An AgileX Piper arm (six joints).
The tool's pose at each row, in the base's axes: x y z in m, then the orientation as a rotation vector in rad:
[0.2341 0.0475 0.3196 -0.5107 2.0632 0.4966]
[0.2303 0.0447 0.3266 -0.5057 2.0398 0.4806]
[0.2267 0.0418 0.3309 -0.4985 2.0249 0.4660]
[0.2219 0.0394 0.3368 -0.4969 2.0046 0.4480]
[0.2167 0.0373 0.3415 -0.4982 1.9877 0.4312]
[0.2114 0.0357 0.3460 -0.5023 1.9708 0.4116]
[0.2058 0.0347 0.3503 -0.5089 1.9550 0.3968]
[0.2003 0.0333 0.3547 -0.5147 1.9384 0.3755]
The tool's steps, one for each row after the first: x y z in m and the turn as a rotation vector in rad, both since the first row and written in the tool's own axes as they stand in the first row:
[-0.0037 0.0007 -0.0076 0.0129 -0.0228 -0.0104]
[-0.0052 0.0009 -0.0137 0.0260 -0.0383 -0.0162]
[-0.0075 0.0023 -0.0212 0.0392 -0.0569 -0.0288]
[-0.0086 0.0040 -0.0282 0.0504 -0.0715 -0.0417]
[-0.0096 0.0062 -0.0349 0.0625 -0.0850 -0.0578]
[-0.0104 0.0090 -0.0414 0.0701 -0.0968 -0.0732]
[-0.0113 0.0114 -0.0481 0.0828 -0.1091 -0.0911]

